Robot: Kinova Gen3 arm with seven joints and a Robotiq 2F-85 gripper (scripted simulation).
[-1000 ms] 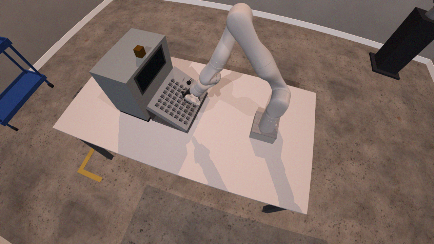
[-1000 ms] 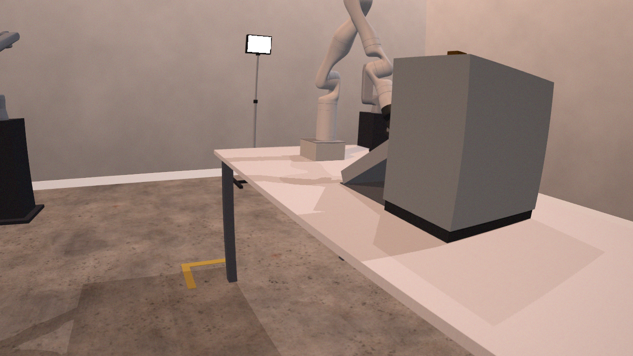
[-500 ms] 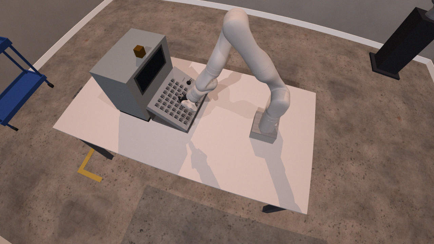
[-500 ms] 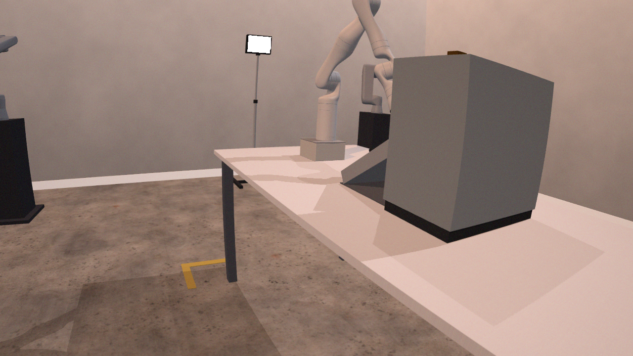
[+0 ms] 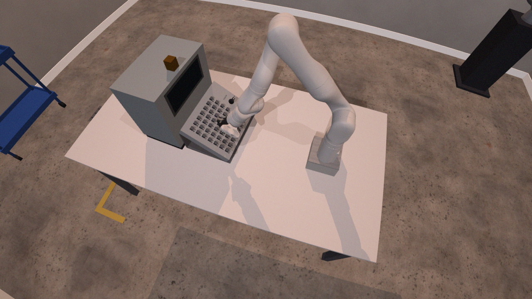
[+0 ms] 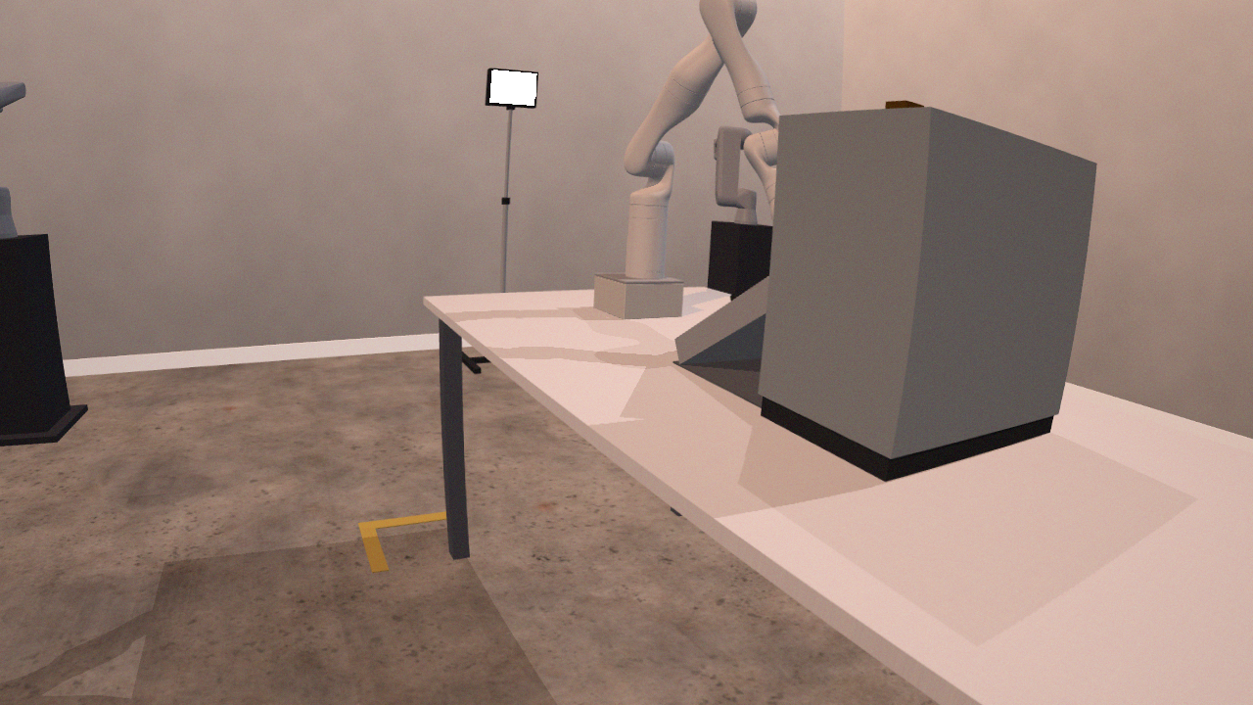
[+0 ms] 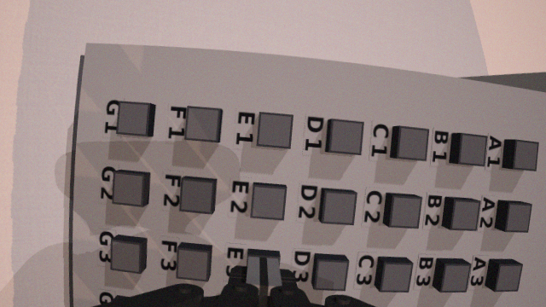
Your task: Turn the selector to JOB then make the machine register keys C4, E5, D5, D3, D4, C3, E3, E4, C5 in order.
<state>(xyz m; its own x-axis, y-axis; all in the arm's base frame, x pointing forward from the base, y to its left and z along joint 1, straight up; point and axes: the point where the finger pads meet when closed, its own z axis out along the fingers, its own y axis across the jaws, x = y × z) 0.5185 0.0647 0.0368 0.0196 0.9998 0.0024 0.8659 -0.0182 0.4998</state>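
Right now the key E3 is 20 mm ahead of my hand and 30 mm below it. From my hand the other things lie so: key E5: 20 mm ahead, 70 mm to the right, 30 mm below; key C3: 80 mm ahead, 10 mm above; key D3: 50 mm ahead, 10 mm below.
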